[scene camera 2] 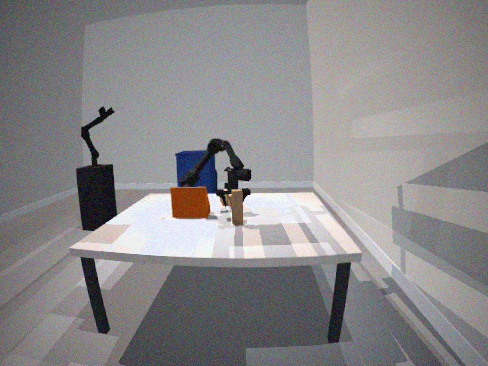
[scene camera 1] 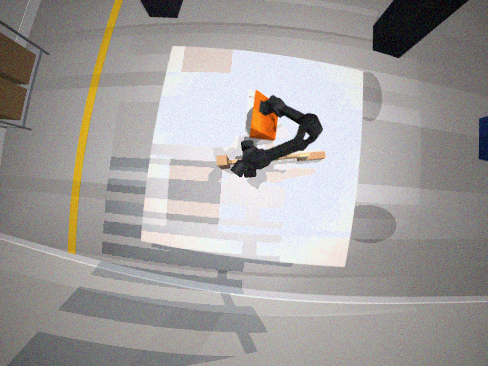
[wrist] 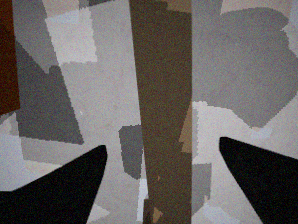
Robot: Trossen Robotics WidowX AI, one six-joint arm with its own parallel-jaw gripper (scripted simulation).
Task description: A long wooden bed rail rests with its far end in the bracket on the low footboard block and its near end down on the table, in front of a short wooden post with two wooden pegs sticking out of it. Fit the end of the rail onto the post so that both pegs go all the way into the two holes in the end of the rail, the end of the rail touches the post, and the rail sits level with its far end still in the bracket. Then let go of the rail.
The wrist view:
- gripper: 162, 146
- long wooden rail: 162, 44
